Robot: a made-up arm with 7 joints.
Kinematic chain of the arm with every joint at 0, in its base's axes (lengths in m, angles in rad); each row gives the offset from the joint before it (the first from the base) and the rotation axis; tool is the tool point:
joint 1: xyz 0 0 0.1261 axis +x
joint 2: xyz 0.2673 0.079 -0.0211 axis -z
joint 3: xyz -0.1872 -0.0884 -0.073 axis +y
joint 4: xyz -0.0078 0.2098 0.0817 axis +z
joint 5: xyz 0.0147 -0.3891 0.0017 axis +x
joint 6: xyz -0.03 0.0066 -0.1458 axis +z
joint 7: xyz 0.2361 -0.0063 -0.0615 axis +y
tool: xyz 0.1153 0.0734 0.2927
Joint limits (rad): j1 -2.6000..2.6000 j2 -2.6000..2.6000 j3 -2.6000..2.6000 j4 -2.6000..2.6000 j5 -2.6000..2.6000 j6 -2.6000..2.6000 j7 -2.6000..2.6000
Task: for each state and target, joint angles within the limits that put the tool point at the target. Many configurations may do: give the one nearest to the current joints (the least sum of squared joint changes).
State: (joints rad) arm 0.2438 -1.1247 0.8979 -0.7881 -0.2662 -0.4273 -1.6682
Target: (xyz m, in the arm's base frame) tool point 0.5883 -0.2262 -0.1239
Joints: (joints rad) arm 0.5279 -1.7261 0.6892 -0.3365 -0.5226 -0.4954 -2.0299
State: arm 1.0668 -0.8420 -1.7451 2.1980 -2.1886 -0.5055 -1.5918
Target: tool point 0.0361 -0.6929 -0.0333
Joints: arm 0.9231 -1.5025 -1.9728 1.7256 -2.2280 -0.4506 -2.2846
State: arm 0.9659 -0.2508 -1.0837 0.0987 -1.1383 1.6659 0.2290
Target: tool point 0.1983 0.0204 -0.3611
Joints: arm 0.4309 -0.2230 -0.8483 0.1771 -1.4556 2.0492 0.3535
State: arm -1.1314 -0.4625 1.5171 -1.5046 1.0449 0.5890 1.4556
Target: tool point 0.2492 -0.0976 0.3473
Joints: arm -1.2251 -0.1995 1.4246 -1.7881 0.8510 0.4678 1.5012
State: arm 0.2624 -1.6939 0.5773 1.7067 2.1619 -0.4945 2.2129
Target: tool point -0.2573 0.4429 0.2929
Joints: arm 0.1333 -1.4153 0.7980 1.6244 2.6000 -0.0129 1.9786
